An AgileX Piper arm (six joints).
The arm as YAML. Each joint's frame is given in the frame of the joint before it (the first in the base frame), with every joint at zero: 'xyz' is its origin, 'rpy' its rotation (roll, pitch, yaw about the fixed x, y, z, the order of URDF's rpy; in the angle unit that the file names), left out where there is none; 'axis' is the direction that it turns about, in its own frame. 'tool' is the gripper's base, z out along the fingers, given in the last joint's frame.
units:
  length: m
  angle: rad
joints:
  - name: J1
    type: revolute
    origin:
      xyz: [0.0, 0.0, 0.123]
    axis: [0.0, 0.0, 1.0]
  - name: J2
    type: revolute
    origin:
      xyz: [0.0, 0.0, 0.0]
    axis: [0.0, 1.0, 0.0]
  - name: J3
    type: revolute
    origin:
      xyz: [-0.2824, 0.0, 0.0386]
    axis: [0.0, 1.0, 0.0]
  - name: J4
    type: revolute
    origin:
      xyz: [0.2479, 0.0, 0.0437]
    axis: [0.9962, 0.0, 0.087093]
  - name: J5
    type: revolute
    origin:
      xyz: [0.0, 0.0, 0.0]
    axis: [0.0, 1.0, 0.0]
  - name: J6
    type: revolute
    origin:
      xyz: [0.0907, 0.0, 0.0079]
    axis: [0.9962, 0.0, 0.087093]
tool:
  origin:
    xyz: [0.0, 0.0, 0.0]
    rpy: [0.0, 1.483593, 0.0]
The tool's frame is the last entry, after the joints.
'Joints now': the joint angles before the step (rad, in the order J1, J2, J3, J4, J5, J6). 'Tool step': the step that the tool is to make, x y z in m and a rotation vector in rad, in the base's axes. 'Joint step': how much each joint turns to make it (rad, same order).
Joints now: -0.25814, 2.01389, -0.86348, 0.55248, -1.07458, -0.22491
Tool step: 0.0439, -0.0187, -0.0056, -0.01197, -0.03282, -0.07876
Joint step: -0.00186, 0.13593, -0.23416, 0.10377, 0.02756, -0.08212
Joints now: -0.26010, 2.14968, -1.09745, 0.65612, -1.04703, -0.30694
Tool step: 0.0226, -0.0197, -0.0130, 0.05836, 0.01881, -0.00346
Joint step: -0.03516, 0.08485, -0.13702, 0.00818, 0.10483, -0.00668
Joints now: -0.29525, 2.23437, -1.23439, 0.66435, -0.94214, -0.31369
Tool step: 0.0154, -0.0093, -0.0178, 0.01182, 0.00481, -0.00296
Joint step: -0.01084, 0.08519, -0.09329, -0.00012, 0.02054, -0.00005
